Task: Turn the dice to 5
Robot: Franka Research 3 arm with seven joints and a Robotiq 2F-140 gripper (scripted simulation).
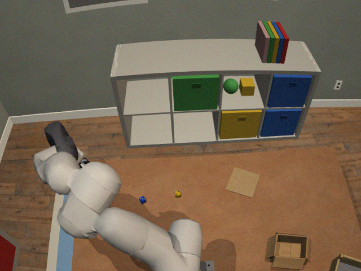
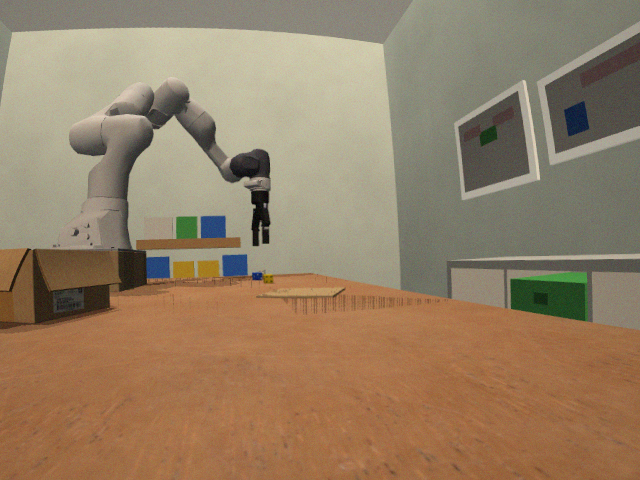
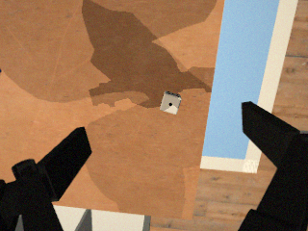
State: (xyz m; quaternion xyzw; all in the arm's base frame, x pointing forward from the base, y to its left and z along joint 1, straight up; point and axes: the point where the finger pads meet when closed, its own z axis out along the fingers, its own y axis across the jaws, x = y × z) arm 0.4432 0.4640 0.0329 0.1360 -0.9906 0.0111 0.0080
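My hand is 10 mm to the right of the white die and 120 mm above it. The rest, counted from my hand: tan mat: 70 mm ahead, 760 mm to the right, 140 mm below; then yellow die: 10 mm ahead, 440 mm to the right, 120 mm below; then blue die: 20 mm behind, 270 mm to the right, 120 mm below.
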